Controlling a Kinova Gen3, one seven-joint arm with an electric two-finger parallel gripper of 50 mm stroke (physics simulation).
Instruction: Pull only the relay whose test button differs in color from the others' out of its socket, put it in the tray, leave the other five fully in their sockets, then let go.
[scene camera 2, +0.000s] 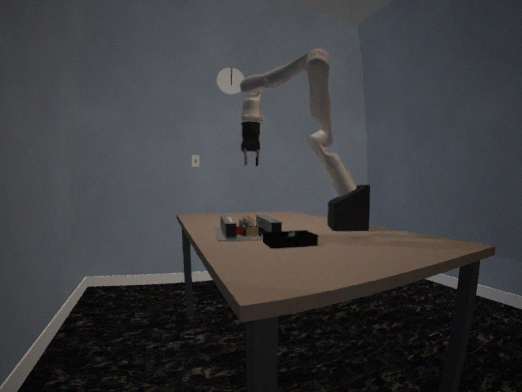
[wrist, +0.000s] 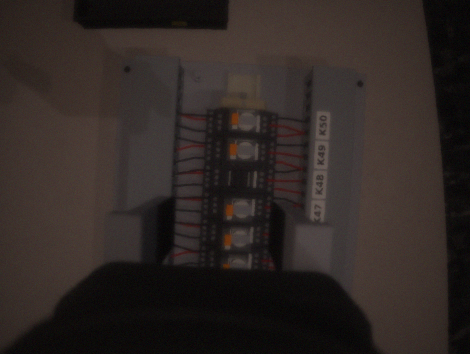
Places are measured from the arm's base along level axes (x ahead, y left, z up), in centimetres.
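Pixels of known places: gripper, fingertip midpoint: (scene camera 2: 251, 165) (wrist: 222, 224); arm's base, link origin: (scene camera 2: 347, 192).
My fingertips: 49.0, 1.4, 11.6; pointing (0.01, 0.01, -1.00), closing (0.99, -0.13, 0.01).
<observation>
Ahead of a thing's pixels: the offset from my fingertips to its top centre, as dx, dy, dz. "spot": to the spot under its first point. Level surfaces: height alone.
Several relays @(+1.7, +3.7, -21.3) (wrist: 244, 150) with orange test buttons and clear round tops sit in a row of black sockets in the wrist view; the nearest is partly hidden by the gripper body. The socket @(+1.2, -0.5, -25.0) (wrist: 239, 178) beside label K48 is empty, with a relay on either side of it. The black tray @(-6.1, +23.5, -24.7) (scene camera 2: 290, 243) (wrist: 150, 20) stands near the panel; a small pale green-grey relay @(-6.9, +24.0, -23.6) (scene camera 2: 291, 233) shows inside it in the scene view, its button too small to make out. My gripper (scene camera 2: 251, 162) (wrist: 222, 224) is open and empty, pointing down high above the relay row.
Grey wire ducts (scene camera 2: 228, 227) (wrist: 150, 140) flank the sockets on the mounting panel @(spot: +7.1, +9.9, -27.9) (wrist: 285, 90), with red and black wires between. A beige block @(spot: +2.7, +10.6, -27.8) (wrist: 244, 86) stands at the row's end. The panel and tray rest on the wooden table @(dz -28.3) (scene camera 2: 350, 265); the arm base (scene camera 2: 348, 210) stands behind the tray.
</observation>
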